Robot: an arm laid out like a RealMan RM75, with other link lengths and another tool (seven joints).
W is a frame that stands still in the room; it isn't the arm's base.
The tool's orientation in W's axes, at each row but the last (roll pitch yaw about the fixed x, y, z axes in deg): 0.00 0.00 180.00; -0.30 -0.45 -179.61; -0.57 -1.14 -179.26; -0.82 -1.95 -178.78; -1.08 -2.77 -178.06; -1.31 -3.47 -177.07
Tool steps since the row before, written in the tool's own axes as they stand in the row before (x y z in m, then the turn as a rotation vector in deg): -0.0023 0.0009 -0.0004 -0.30 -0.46 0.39; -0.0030 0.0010 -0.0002 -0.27 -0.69 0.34; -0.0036 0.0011 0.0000 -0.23 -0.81 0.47; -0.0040 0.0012 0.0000 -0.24 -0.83 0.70; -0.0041 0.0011 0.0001 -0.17 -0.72 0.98; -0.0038 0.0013 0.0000 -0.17 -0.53 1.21
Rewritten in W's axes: 0.0023 -0.0009 -0.0004 0.30 0.46 0.39; 0.0030 -0.0010 -0.0002 0.27 0.69 0.34; 0.0036 -0.0011 -0.0001 0.23 0.81 0.47; 0.0040 -0.0011 -0.0002 0.25 0.83 0.70; 0.0041 -0.0010 -0.0001 0.19 0.71 0.98; 0.0039 -0.0011 -0.0003 0.22 0.51 1.21
